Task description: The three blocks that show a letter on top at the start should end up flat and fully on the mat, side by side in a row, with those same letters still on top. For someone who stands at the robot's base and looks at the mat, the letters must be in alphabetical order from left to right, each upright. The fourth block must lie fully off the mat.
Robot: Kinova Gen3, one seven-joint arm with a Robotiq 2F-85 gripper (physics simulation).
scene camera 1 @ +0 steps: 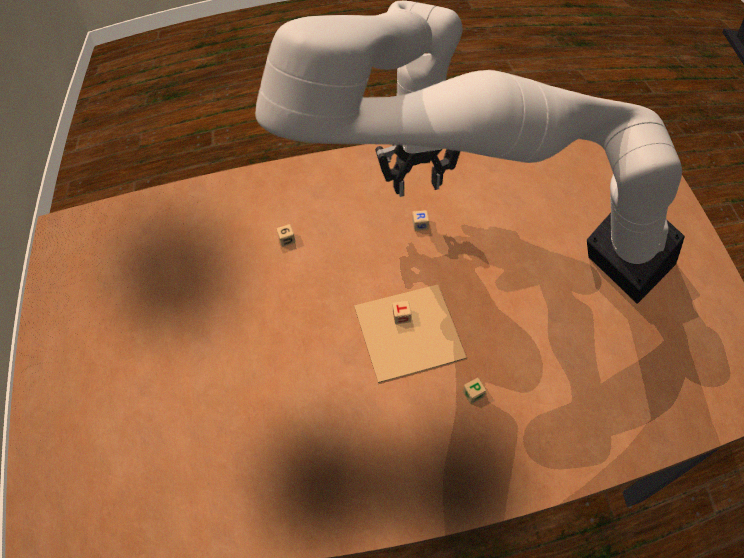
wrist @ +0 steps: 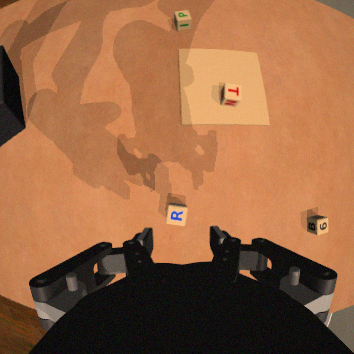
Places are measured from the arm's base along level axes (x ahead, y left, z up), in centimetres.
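Pixels of known places: gripper, fingertip midpoint: (scene camera 1: 417, 189) (wrist: 180, 236); arm's base at its link origin: (scene camera 1: 636, 237).
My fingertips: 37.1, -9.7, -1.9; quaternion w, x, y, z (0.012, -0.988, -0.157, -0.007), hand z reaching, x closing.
For each thing: its middle in the pictures, then the offset to it from my fingertips, as dx, dy, dz. "spot": a spot on its surface instead. Level surfaces: height alone.
- top at a spot on its surface: (scene camera 1: 401, 312) (wrist: 234, 86) spot: +2.2, +20.3, -5.5
- pale mat at the middle of its body: (scene camera 1: 409, 331) (wrist: 223, 83) +0.8, +22.1, -8.3
- wooden table at its surface level: dz -8.5
The block with a red T on top (scene camera 1: 401, 312) (wrist: 231, 94) lies flat on the pale mat (scene camera 1: 414, 360) (wrist: 240, 65), toward its upper edge in the scene view. The block with a blue R on top (scene camera 1: 420, 219) (wrist: 177, 215) lies on the table beyond that edge. The block with a green P on top (scene camera 1: 474, 389) (wrist: 183, 20) lies off the mat's opposite side. The block with a black 6 on top (scene camera 1: 286, 234) (wrist: 318, 225) lies off the mat at upper left in the scene view. My gripper (scene camera 1: 418, 189) (wrist: 180, 236) is open and empty, high above the table near the R block.
The robot's black base (scene camera 1: 637, 282) (wrist: 7, 100) stands at the table's right in the scene view. The wooden table (scene camera 1: 150, 390) (wrist: 280, 165) carries the arm's shadows, some falling across the mat's edge. The white arm (scene camera 1: 480, 114) reaches over the table's far side.
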